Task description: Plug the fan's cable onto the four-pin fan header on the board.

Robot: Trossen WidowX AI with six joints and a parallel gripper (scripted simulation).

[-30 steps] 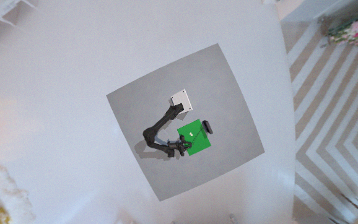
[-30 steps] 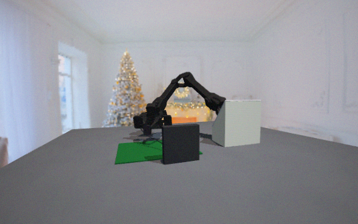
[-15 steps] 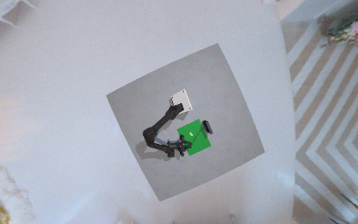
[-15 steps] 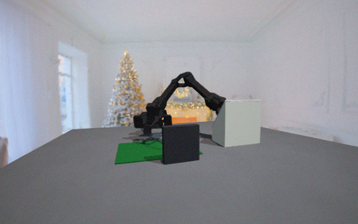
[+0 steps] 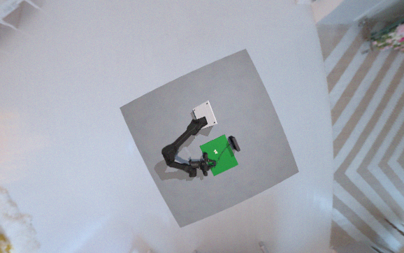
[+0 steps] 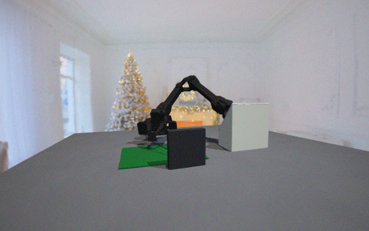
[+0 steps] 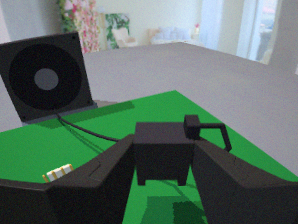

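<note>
Now: gripper tip 80 mm above the board, 60 mm to the right of it and 30 mm past it. Round my gripper tip: black fan plug 10 mm below; black fan 200 mm to the left, 100 mm behind, 10 mm below; white four-pin fan header 80 mm behind, 70 mm below, 40 mm to the left.
</note>
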